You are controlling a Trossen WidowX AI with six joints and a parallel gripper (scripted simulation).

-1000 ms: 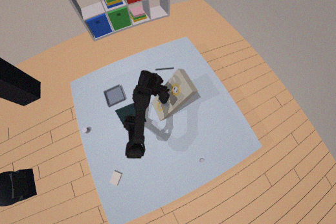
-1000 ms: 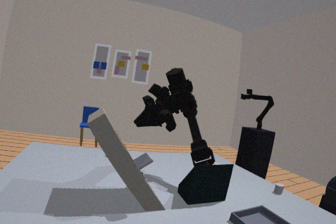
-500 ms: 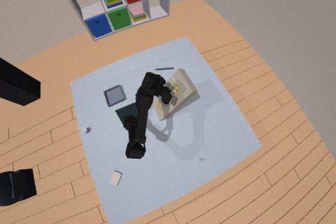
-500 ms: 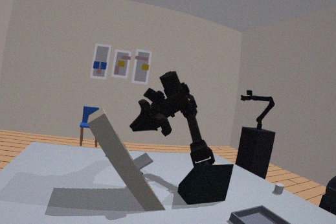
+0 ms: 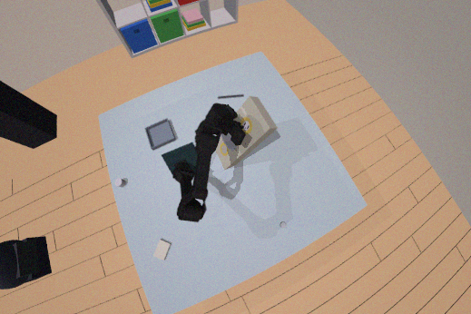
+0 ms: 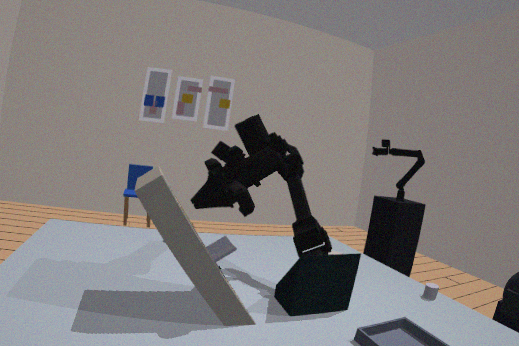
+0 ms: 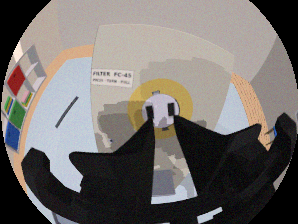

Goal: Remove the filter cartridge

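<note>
Right now my gripper tip is 30 mm short of the round filter cartridge and 30 mm above it. Round my gripper tip: grey tray 420 mm behind, 260 mm to the left, 240 mm below; then tan service panel 100 mm below, 10 mm behind; then pale card 600 mm behind, 360 mm to the right, 240 mm below.
</note>
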